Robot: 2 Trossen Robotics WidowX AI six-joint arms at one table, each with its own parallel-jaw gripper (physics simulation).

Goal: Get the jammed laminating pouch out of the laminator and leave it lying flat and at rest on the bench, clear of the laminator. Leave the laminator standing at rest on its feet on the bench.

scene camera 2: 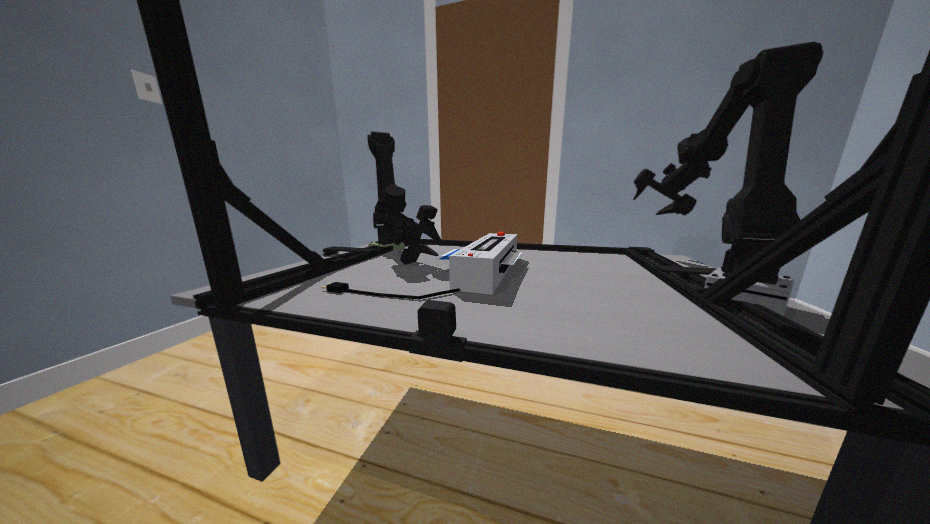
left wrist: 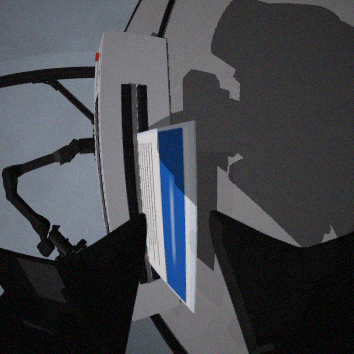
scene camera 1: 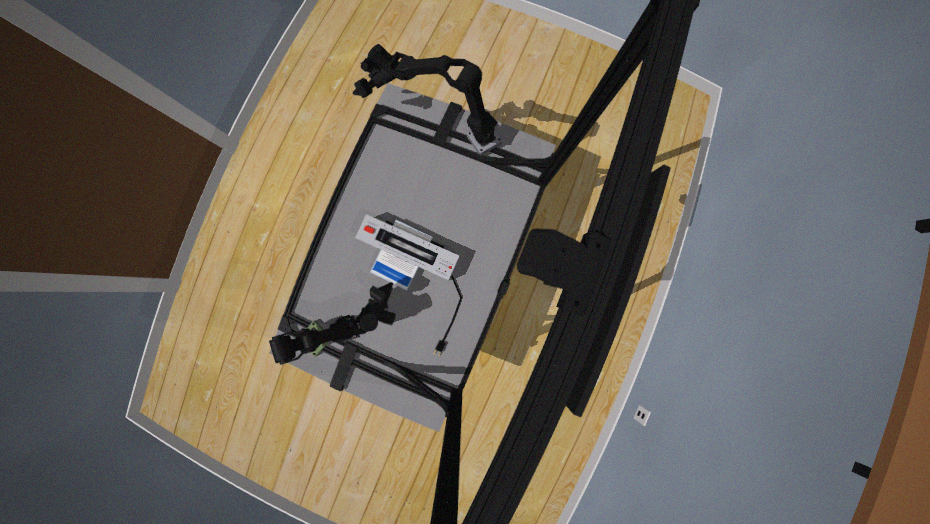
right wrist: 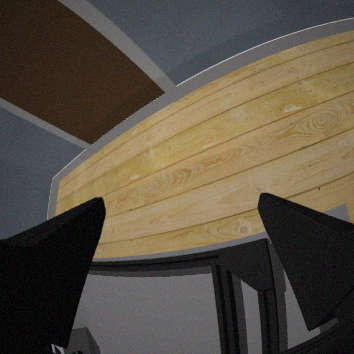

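Pixels of known places: left gripper, between the fingertips: [scene camera 2: 440, 249] [left wrist: 177, 219] [scene camera 1: 392, 284]; right gripper, between the fingertips: [scene camera 2: 645, 206] [right wrist: 183, 203]; left arm's base, origin of its link: [scene camera 2: 386, 242]; right arm's base, origin of its link: [scene camera 2: 749, 276] [left wrist: 93, 144] [scene camera 1: 484, 136].
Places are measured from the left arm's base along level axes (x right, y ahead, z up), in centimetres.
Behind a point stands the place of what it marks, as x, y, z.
The white laminator [scene camera 1: 406, 247] {2.7, 50.8, 5.5} [scene camera 2: 471, 273] {19.9, 57.6, 2.0} [left wrist: 150, 60] {18.1, 51.6, -0.2} stands upright on the grey bench [scene camera 1: 416, 175] {-16.2, 73.1, -2.6} [scene camera 2: 585, 312] {14.9, 79.2, -2.5}. The blue-and-white pouch [scene camera 1: 393, 270] {4.4, 41.3, 1.4} [scene camera 2: 447, 254] {7.3, 39.5, 1.5} [left wrist: 172, 240] {3.5, 39.6, 1.3} sticks out of its slot on the left arm's side, raised off the bench; how deep it sits inside is hidden. My left gripper [scene camera 1: 393, 286] {8.0, 37.3, 2.7} [scene camera 2: 437, 245] {8.0, 37.3, 2.7} [left wrist: 177, 219] {8.0, 37.3, 2.7} is partly open and empty, fingers one above the other, close to the pouch's outer edge. In the left wrist view the pouch shows between the fingertips. My right gripper [scene camera 1: 363, 76] {-51.3, 80.3, 14.1} [scene camera 2: 646, 205] {-51.3, 80.3, 14.1} [right wrist: 183, 203] {-51.3, 80.3, 14.1} is wide open and empty, high beyond the bench's edge.
A black power cord [scene camera 1: 455, 318] {32.8, 44.2, -1.8} [scene camera 2: 383, 294] {32.6, 44.4, -1.9} runs from the laminator's end to a plug [scene camera 1: 441, 346] {36.6, 33.4, -1.2} [scene camera 2: 337, 287] {37.1, 34.5, -1.3} on the bench. A pale strip [scene camera 1: 413, 229] {-0.9, 57.2, 1.5} [scene camera 2: 512, 259] {2.0, 57.5, 1.6} projects from the laminator's other side. A black frame rail [scene camera 1: 335, 208] {-31.6, 41.6, -1.8} [scene camera 2: 553, 363] {32.8, 80.1, -3.2} borders the bench, with tall posts.
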